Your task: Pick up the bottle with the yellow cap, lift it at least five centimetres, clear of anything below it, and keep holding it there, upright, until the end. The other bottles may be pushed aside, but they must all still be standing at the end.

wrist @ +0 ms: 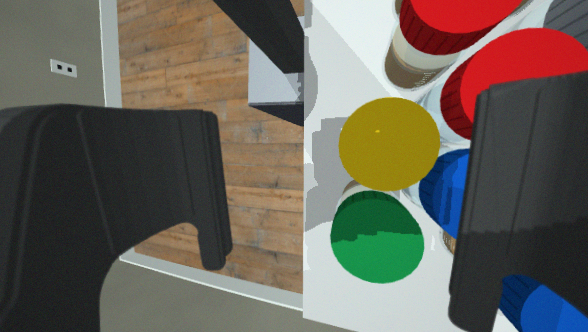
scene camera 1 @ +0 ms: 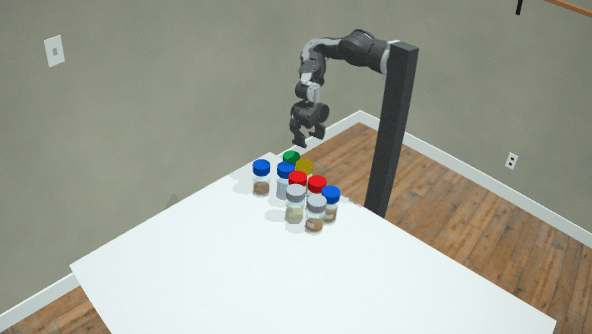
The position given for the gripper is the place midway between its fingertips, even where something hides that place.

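Observation:
Gripper (scene camera 1: 307,141), (wrist: 321,194). Grey-capped bottle (scene camera 1: 316,204).

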